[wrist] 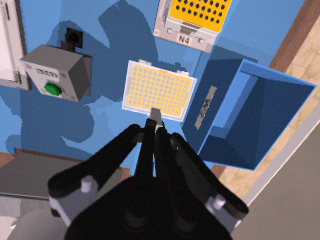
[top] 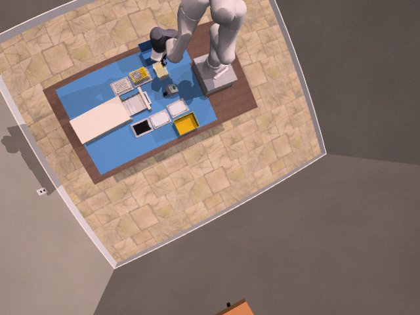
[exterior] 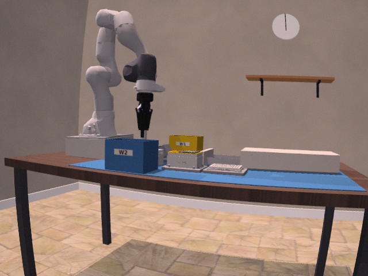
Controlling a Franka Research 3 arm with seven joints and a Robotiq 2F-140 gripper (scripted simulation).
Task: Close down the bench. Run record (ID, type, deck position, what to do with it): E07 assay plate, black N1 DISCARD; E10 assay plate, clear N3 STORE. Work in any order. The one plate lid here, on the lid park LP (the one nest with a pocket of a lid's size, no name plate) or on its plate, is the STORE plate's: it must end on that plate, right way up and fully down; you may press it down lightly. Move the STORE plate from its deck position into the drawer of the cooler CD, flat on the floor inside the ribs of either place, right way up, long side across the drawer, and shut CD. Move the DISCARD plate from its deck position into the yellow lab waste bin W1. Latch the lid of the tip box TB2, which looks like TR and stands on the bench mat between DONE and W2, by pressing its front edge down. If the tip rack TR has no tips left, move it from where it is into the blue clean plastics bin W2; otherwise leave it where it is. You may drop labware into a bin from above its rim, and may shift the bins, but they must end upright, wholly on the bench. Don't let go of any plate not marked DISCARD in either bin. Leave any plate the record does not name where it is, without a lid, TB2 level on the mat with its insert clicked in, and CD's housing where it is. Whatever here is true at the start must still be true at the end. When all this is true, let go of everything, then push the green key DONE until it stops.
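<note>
Right now my hand is 3 cm short of the yellow insert and 7 cm above it. The rest, counted from my hand: blue bin W2: 2 cm ahead, 16 cm to the right, 8 cm below; box: 3 cm ahead, 8 cm below; green key DONE: 1 cm ahead, 18 cm to the left, 6 cm below.
</note>
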